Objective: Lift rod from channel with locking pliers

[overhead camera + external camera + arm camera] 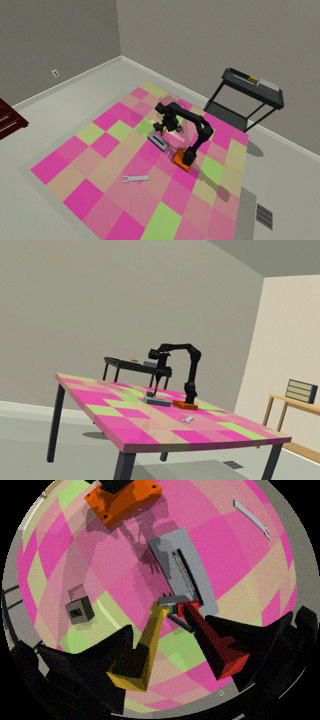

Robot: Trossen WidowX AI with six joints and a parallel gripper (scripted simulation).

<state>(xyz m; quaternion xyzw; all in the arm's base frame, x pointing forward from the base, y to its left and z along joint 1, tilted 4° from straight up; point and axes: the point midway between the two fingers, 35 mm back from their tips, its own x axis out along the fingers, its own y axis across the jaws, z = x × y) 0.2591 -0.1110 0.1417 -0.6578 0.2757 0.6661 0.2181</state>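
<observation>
Right now the grey channel block is 12 cm below my gripper tip, 5 cm to the left of it and 1 cm ahead of it. The rest, counted from my gripper tip: grey rod: 13 cm below, 5 cm to the left, 1 cm ahead; then grey holster: 16 cm to the right, 13 cm below, 11 cm behind; then yellow handle: 1 cm to the right, 1 cm behind.
</observation>
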